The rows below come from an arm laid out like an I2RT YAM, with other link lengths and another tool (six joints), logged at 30 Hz.
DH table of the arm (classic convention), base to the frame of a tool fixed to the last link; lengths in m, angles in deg. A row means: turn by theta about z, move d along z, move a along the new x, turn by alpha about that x. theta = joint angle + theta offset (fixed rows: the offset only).
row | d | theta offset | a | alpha
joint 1 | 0.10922 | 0.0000 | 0.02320 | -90.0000
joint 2 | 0.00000 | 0.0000 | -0.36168 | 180.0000
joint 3 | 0.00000 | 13.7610 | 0.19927 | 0.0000
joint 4 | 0.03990 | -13.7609 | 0.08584 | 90.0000
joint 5 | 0.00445 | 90.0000 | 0.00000 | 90.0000
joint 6 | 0.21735 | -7.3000 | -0.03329 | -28.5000
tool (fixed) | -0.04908 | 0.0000 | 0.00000 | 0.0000
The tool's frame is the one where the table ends.
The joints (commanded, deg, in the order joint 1, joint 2, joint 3, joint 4, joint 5, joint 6), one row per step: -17.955, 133.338, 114.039, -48.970, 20.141, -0.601; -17.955, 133.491, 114.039, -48.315, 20.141, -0.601; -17.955, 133.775, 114.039, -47.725, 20.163, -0.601; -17.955, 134.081, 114.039, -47.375, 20.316, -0.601; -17.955, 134.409, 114.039, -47.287, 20.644, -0.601; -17.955, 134.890, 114.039, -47.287, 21.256, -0.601; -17.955, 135.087, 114.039, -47.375, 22.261, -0.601; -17.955, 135.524, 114.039, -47.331, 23.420, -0.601; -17.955, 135.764, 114.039, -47.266, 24.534, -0.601; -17.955, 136.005, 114.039, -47.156, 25.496, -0.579; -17.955, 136.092, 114.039, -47.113, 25.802, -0.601; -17.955, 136.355, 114.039, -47.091, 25.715, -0.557; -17.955, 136.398, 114.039, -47.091, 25.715, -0.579; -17.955, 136.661, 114.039, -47.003, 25.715, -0.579
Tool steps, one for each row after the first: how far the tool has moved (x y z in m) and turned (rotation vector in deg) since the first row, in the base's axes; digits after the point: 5 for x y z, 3 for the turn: 0.00260, -0.00084, -0.00022, -0.155, -0.478, 0.000; 0.00491, -0.00166, -0.00183, -0.268, -0.762, -0.008; 0.00613, -0.00255, -0.00407, -0.417, -0.761, -0.066; 0.00611, -0.00360, -0.00698, -0.632, -0.438, -0.189; 0.00540, -0.00534, -0.01143, -1.025, 0.195, -0.414; 0.00389, -0.00809, -0.01303, -1.827, 0.754, -0.782; 0.00267, -0.01140, -0.01660, -2.735, 1.461, -1.200; 0.00159, -0.01461, -0.01815, -3.669, 1.948, -1.601; 0.00085, -0.01743, -0.01966, -4.479, 2.338, -1.965; 0.00062, -0.01832, -0.02023, -4.742, 2.479, -2.055; 0.00076, -0.01810, -0.02282, -4.586, 2.663, -2.050; 0.00074, -0.01809, -0.02325, -4.578, 2.715, -2.029; 0.00101, -0.01818, -0.02568, -4.527, 2.882, -2.021
